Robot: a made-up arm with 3 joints. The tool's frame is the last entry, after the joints.
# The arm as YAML. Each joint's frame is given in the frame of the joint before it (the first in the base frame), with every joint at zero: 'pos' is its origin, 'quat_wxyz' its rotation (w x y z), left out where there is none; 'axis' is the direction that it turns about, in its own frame. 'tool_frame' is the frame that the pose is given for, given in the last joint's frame.
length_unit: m
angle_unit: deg
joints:
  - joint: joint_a
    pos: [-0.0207, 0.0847, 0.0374]
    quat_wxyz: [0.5, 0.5, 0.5, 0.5]
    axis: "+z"
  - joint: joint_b
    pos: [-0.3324, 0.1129, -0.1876]
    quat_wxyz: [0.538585, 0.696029, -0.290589, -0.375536]
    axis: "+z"
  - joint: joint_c
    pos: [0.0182, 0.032, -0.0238]
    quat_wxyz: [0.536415, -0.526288, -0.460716, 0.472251]
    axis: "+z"
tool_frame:
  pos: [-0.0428, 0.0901, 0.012]
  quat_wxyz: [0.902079, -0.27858, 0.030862, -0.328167]
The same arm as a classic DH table. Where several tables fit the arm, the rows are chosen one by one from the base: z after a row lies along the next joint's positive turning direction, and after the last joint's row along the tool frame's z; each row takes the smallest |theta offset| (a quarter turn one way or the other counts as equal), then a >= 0, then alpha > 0; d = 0 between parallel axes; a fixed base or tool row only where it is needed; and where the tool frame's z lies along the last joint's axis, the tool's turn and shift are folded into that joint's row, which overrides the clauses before.
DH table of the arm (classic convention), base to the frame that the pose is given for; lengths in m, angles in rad. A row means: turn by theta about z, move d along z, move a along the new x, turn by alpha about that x. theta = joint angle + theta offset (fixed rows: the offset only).
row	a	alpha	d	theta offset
base (fixed)	0.0847	1.5708	0.0374	1.5708
joint_a	-0.2736	1.7090	-0.1777	-1.0044
joint_b	0.0341	-1.5493	0.1985	1.2275
joint_c	-0.0783	-0.5682	-0.0987	-0.4564
tool (fixed)	0.0000	0.0000	0.1148	-0.2386

